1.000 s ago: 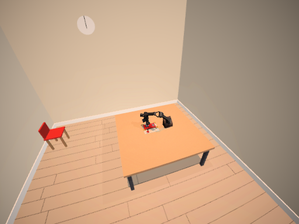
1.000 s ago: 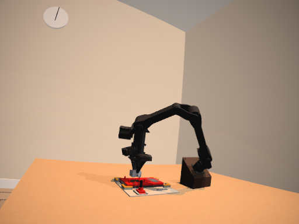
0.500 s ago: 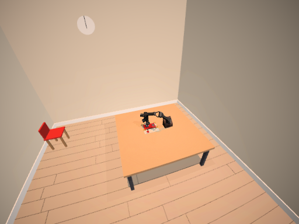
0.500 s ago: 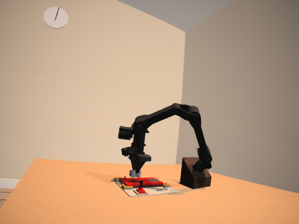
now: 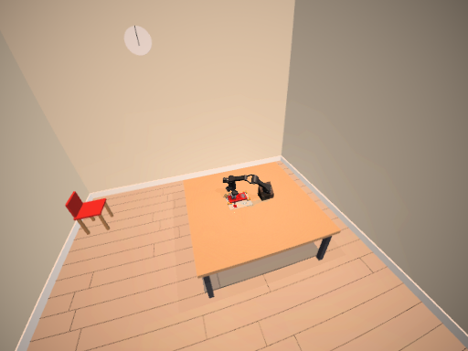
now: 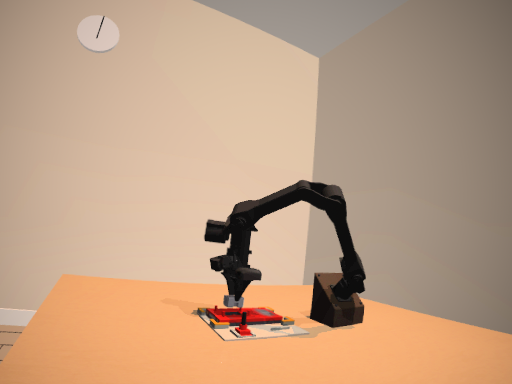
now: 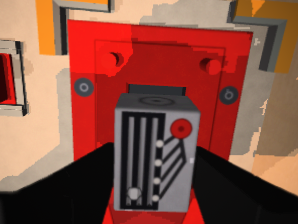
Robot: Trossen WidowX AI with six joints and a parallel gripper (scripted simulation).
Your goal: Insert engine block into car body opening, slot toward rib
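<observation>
Right now my gripper tip is 10 mm above the grey engine block. Round my gripper tip: pale base plate (50 mm below, 40 mm behind, 20 mm to the left).
</observation>
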